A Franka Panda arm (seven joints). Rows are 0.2 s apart.
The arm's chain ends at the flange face. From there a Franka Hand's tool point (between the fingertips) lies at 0.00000 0.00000 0.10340 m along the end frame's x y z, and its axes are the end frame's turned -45 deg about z.
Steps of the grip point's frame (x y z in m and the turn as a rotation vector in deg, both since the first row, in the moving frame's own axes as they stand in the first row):
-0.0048 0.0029 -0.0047 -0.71 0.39 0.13
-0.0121 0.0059 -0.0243 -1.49 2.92 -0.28
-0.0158 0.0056 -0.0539 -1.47 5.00 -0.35
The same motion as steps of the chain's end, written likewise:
-0.0027 0.0050 -0.0047 -0.23 0.78 0.13
-0.0100 0.0146 -0.0241 1.01 3.12 -0.28
-0.0154 0.0197 -0.0535 2.50 4.57 -0.35

